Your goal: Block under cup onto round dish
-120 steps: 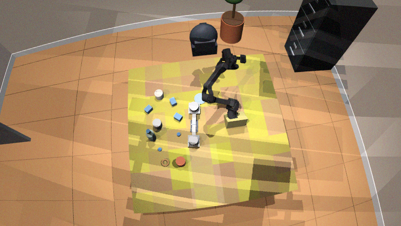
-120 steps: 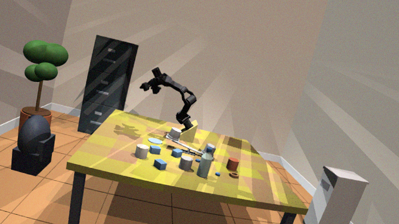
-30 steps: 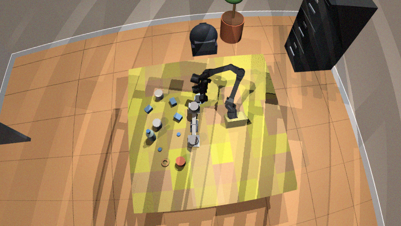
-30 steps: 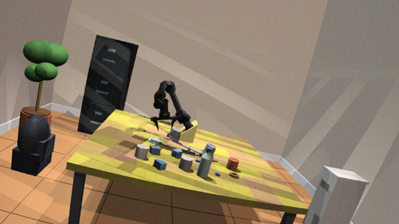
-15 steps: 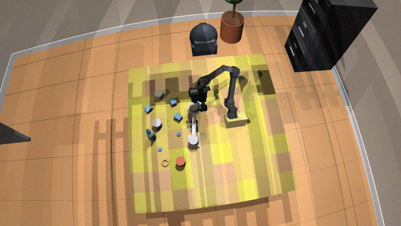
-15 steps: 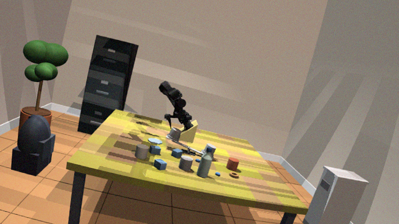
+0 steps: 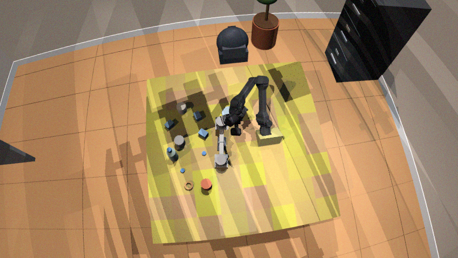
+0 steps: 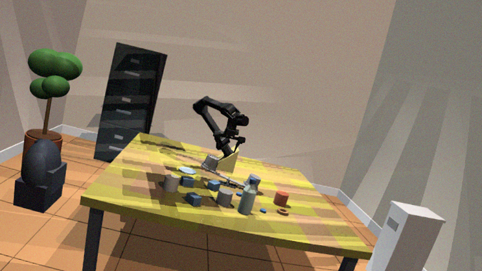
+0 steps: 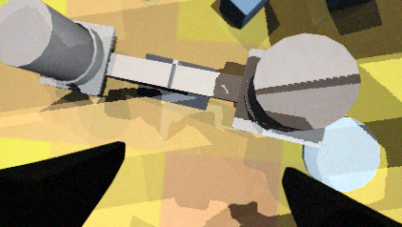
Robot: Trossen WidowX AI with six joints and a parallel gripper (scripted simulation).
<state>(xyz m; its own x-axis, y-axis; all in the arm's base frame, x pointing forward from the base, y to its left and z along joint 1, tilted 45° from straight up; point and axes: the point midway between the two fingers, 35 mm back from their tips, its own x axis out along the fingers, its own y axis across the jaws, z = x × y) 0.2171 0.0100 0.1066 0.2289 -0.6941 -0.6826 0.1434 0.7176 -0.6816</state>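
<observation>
Right now the grey block is 17 cm to the left of my gripper tip, 13 cm below it and 11 cm ahead of it. Round my gripper tip: brown ring: 35 cm ahead, 29 cm to the left, 16 cm below; then pale blue round dish: 19 cm to the right, 17 cm below, 2 cm behind.
</observation>
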